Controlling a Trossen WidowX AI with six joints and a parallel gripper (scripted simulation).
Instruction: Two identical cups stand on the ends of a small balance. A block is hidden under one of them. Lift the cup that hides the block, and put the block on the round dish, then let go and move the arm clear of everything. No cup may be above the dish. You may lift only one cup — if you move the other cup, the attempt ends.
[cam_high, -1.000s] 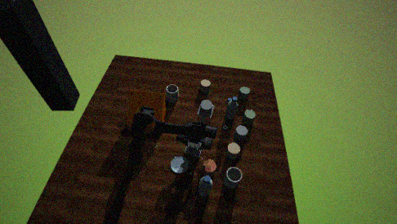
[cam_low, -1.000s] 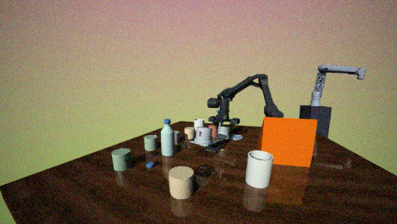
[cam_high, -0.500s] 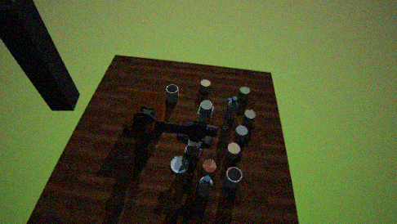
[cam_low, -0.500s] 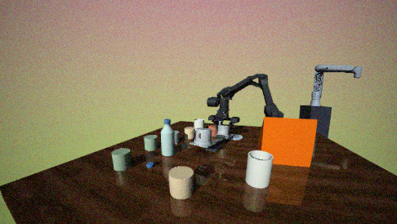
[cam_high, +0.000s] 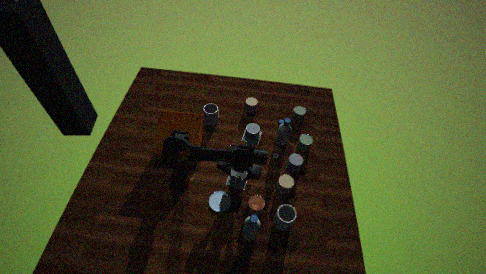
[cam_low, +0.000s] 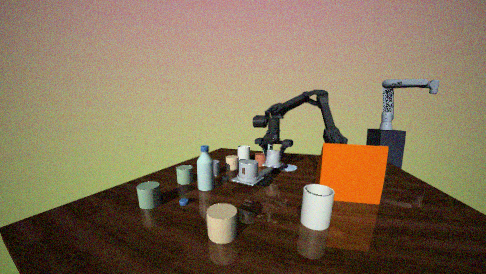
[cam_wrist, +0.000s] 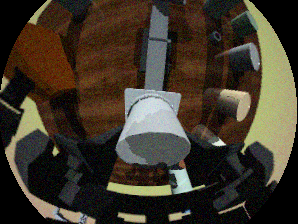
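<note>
Right now my gripper tip is 10 mm above the pale blue block. Also, from my gripper tip: balance: 130 mm to the left, 40 mm ahead, 30 mm below; then round dish: 80 mm to the right, 80 mm behind, 70 mm below; then orange cylinder: 110 mm to the right, 80 mm ahead, 30 mm below.
</note>
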